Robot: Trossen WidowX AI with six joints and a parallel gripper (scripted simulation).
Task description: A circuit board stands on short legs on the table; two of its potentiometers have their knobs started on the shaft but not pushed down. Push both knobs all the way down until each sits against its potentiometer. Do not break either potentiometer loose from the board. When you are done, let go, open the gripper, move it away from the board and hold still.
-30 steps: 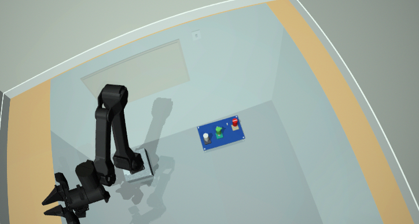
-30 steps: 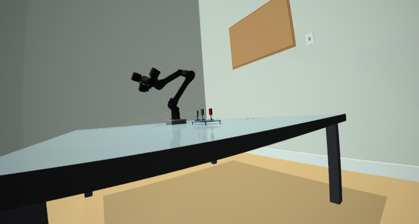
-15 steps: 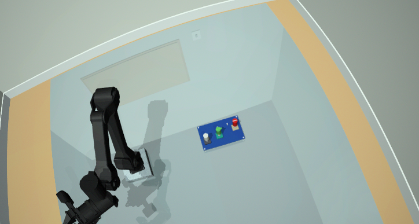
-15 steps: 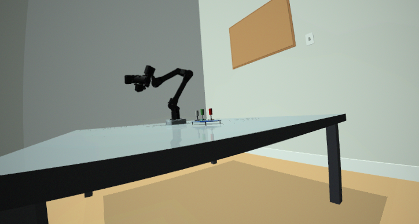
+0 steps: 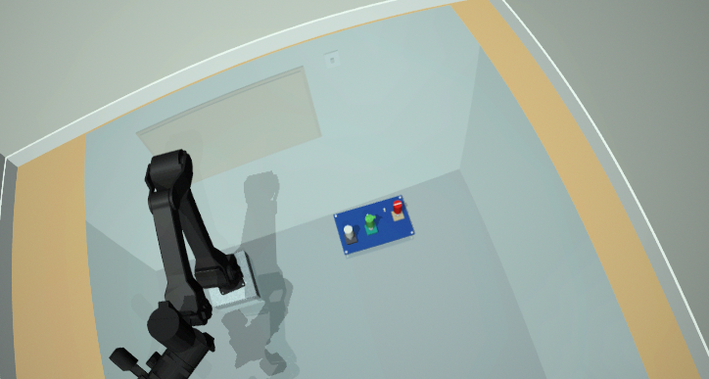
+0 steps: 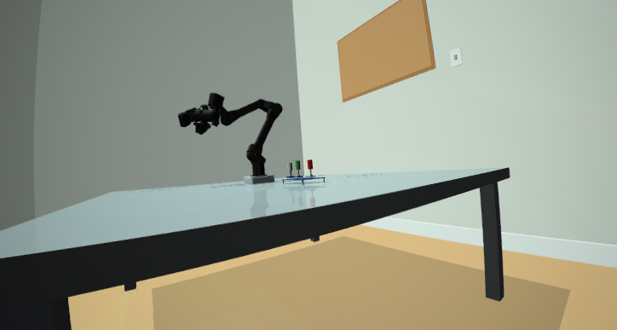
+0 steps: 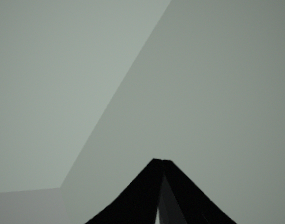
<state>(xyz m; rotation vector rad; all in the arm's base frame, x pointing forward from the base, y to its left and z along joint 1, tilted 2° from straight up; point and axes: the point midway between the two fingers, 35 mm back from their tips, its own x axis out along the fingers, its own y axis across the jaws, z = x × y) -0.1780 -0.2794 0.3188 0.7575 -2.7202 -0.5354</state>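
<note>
The green knob lies 54 cm ahead of my gripper tip, 27 cm to the left of it and 29 cm below it. The rest, counted from my gripper tip: red knob 61 cm ahead, 27 cm to the left, 29 cm below.
</note>
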